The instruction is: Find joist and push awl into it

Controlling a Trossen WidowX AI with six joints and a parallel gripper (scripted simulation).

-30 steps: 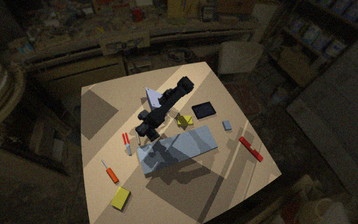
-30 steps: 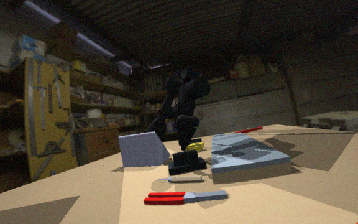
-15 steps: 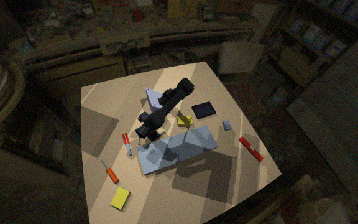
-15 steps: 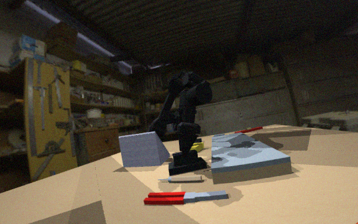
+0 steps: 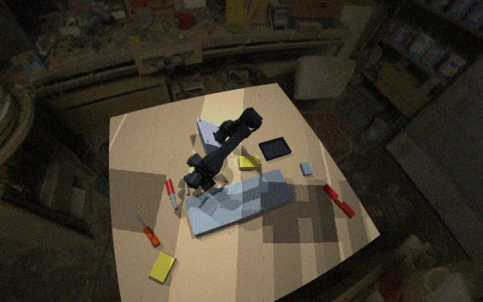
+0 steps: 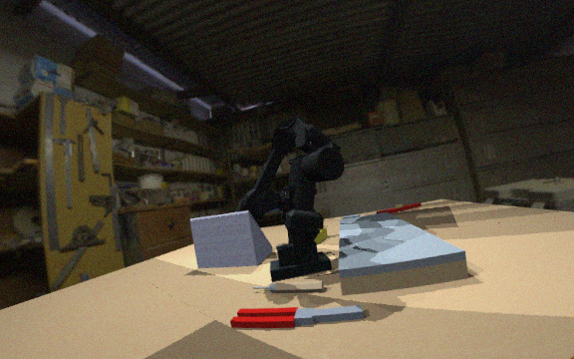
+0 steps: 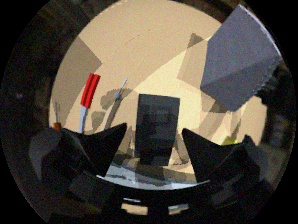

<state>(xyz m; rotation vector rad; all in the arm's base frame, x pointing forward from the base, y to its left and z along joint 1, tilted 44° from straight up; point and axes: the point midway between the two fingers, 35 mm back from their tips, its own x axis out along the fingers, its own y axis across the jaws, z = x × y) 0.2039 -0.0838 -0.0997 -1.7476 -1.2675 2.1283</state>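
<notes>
My gripper tip is now 10 mm past the stud finder and 10 mm below it. Round my gripper tip: small grey block: 100 mm ahead, 580 mm to the left, 20 mm below; then black tray: 80 mm behind, 450 mm to the left, 20 mm below; then awl: 90 mm to the right, 20 mm below.
</notes>
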